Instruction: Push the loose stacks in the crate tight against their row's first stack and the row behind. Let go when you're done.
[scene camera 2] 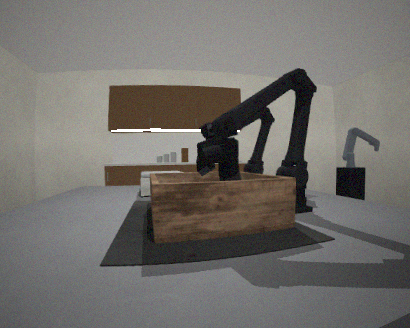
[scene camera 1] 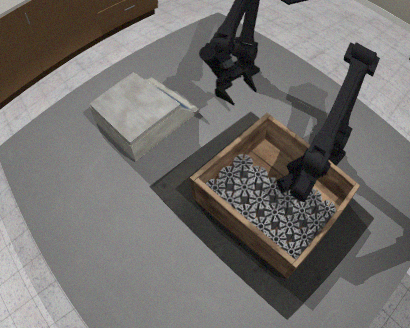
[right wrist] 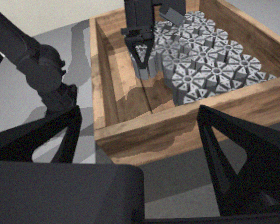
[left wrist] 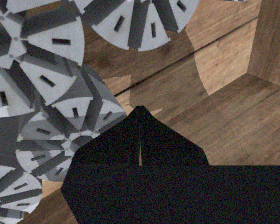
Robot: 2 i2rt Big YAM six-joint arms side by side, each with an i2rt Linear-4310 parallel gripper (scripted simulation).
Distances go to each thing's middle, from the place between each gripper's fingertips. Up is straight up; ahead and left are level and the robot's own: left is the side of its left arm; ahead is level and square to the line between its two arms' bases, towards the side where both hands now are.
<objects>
I see the wooden crate [scene camera 2: 186, 206] 8 cm ahead of my left hand, 2 cm to the left of it and 3 cm below it. Round my left hand: pale grey box [scene camera 1: 136, 109] 31 cm ahead, 59 cm to the right.
I see my right gripper 300 mm to the right of the wooden crate, 190 mm above it and 60 mm short of it. Round my right hand: pale grey box: 320 mm to the right, 290 mm ahead, 170 mm below.
</objects>
